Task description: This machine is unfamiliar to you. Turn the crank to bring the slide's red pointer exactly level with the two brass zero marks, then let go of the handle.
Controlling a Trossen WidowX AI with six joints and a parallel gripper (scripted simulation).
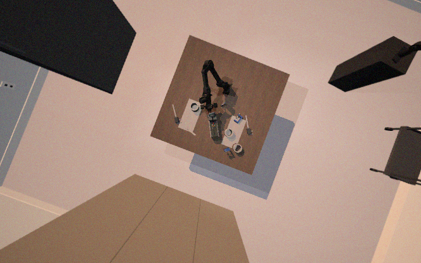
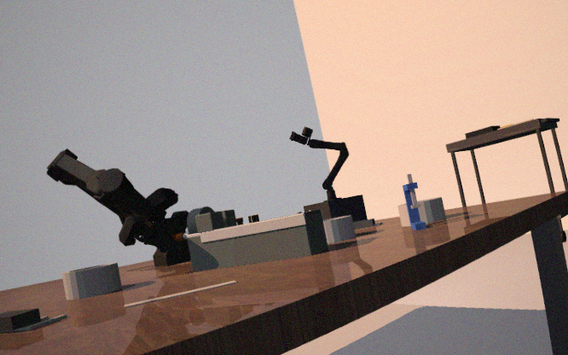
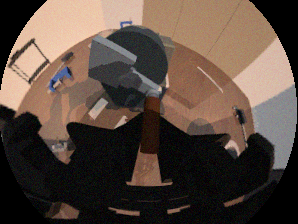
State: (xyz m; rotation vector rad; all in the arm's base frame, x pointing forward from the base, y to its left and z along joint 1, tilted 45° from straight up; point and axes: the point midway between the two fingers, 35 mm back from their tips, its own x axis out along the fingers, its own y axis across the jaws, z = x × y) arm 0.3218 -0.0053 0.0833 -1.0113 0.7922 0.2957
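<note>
The red pointer lies 100 mm to the left of my gripper tip, 90 mm ahead of it and 40 mm above it. From my gripper tip the other things lie so: crank handle (30 mm above, 10 mm to the right, 10 mm behind); thin white rod (300 mm ahead, 90 mm to the right, 50 mm below).
</note>
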